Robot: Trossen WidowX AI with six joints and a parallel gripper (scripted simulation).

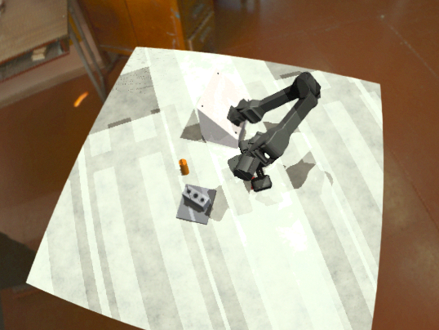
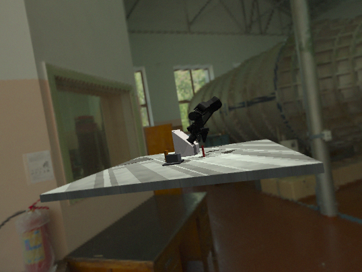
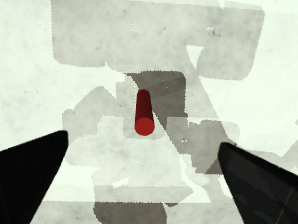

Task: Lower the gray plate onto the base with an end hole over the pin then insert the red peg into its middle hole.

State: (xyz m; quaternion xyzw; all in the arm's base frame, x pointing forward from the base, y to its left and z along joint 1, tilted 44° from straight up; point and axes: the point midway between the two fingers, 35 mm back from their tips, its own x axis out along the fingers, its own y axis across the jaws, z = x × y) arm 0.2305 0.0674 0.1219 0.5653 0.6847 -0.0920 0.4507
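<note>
Now: the red peg 6 cm below my gripper tip. From my gripper tip the other things lie so: orange cylinder: 27 cm to the right, 6 cm below; square base: 12 cm ahead, 17 cm to the right, 9 cm below; gray plate: 11 cm ahead, 19 cm to the right, 6 cm below.
</note>
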